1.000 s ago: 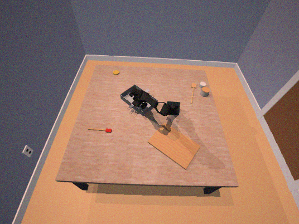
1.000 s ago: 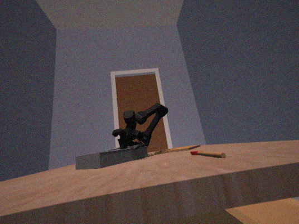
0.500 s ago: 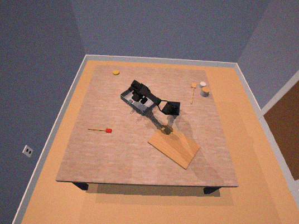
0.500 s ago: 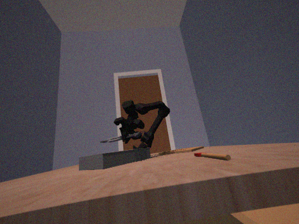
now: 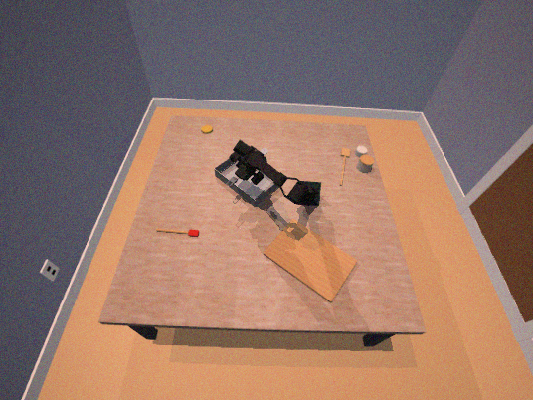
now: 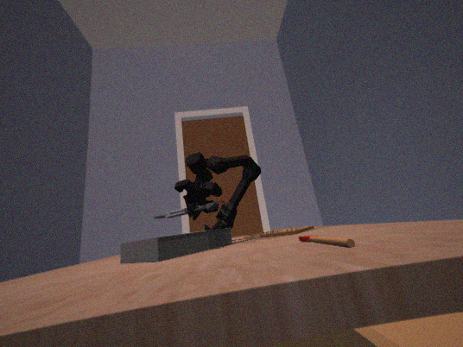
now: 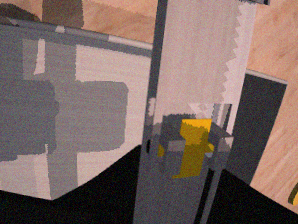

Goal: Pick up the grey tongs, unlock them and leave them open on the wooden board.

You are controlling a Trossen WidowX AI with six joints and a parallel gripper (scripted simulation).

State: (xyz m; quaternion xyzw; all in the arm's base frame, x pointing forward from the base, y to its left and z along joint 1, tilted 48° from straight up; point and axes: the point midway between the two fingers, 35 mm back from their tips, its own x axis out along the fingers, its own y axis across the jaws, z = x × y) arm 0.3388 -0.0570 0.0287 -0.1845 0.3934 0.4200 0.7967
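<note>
Right now my gripper tip is 30 mm to the right of the yellow lock piece and 30 mm below it. Round my gripper tip: yellow disc (430 mm to the right, 300 mm ahead, 100 mm below); roasting tin (80 mm below, 50 mm to the right, 30 mm behind); red-headed spatula (320 mm to the left, 220 mm ahead, 100 mm below).
</note>
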